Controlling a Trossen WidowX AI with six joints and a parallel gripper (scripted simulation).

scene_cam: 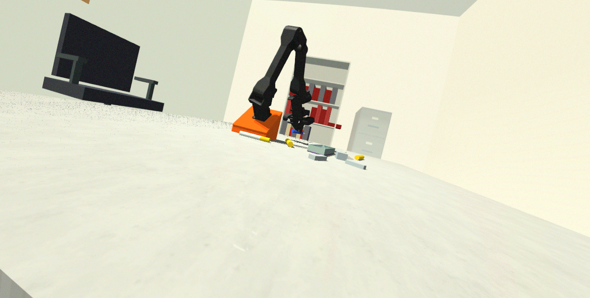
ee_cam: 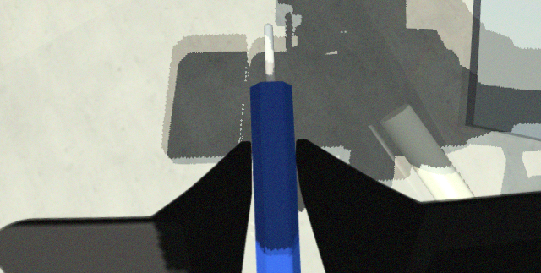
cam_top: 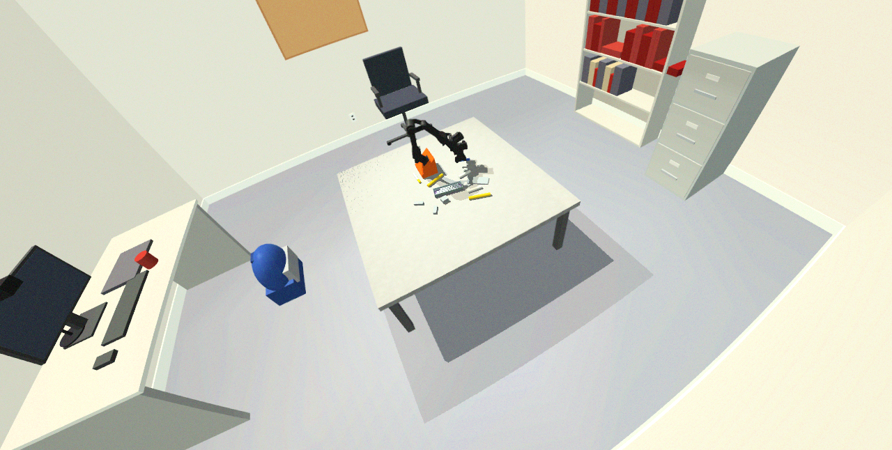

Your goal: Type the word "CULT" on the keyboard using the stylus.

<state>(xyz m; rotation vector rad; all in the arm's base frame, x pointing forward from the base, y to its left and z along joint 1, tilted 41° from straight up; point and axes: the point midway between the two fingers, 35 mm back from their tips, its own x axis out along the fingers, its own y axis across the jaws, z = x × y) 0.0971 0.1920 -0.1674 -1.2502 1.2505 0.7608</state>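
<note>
The blue stylus lies 1 cm to the left of my gripper tip.
</note>
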